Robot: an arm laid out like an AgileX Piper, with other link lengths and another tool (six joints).
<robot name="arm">
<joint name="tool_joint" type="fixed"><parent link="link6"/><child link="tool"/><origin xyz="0.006 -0.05 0.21" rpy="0 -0.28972 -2.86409"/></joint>
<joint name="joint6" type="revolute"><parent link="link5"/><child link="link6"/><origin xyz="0.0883 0 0" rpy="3.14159 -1.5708 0"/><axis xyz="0 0 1"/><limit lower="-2.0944" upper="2.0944"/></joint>
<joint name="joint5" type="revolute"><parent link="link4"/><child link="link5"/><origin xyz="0 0 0" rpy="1.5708 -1.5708 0"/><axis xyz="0 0 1"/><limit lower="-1.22" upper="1.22"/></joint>
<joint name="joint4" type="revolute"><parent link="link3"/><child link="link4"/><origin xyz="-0.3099 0.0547 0" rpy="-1.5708 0 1.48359"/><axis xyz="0 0 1"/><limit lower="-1.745" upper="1.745"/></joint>
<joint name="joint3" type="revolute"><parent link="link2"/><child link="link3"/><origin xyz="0.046 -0.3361 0" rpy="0 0 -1.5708"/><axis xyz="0 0 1"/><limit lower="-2.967" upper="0"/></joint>
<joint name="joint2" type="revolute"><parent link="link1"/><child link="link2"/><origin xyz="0 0 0" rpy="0 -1.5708 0"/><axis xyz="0 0 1"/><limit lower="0" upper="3.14"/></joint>
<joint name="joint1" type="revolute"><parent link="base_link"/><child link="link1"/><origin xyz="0 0 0.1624" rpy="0 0 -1.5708"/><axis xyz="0 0 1"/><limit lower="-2.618" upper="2.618"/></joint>
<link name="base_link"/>
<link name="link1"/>
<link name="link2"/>
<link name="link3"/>
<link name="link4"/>
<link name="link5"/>
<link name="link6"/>
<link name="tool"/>
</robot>
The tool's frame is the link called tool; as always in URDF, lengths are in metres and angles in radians.
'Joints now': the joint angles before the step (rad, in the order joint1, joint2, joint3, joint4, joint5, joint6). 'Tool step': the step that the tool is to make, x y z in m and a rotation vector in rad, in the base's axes. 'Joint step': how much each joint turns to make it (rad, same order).
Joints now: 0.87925 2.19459 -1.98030 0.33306 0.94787 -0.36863
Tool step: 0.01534 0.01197 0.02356 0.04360 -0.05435 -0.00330
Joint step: 0.00000 0.00000 -0.05440 -0.01366 -0.01462 0.00000
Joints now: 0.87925 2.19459 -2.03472 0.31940 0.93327 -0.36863
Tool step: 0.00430 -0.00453 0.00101 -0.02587 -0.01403 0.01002
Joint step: -0.00001 0.01269 -0.03552 -0.02943 0.03475 0.00269
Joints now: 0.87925 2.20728 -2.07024 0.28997 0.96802 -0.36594
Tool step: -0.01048 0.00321 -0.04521 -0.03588 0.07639 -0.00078
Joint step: 0.00058 0.07102 -0.00003 0.03596 0.00563 0.00000
